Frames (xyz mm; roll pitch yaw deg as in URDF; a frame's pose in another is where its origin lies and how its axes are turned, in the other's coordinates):
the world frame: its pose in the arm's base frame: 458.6 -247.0 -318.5 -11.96 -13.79 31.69
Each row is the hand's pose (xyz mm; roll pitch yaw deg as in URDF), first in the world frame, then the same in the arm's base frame.
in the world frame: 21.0 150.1 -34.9 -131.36 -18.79 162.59
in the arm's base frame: 415.8 -109.3 -376.9 -124.42 -1.93 -168.43
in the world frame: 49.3 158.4 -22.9 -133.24 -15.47 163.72
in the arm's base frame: 431.6 -87.1 -360.4 -125.98 1.23 -166.95
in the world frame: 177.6 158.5 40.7 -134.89 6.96 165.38
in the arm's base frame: 518.1 -18.1 -269.4 -126.47 23.23 -162.16
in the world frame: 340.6 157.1 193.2 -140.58 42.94 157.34
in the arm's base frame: 606.6 72.0 -85.4 -129.79 59.89 -163.89
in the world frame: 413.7 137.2 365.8 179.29 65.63 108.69
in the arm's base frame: 623.3 101.5 100.0 131.98 77.32 93.61
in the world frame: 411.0 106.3 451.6 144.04 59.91 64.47
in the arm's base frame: 609.3 78.2 187.1 107.55 59.50 62.94
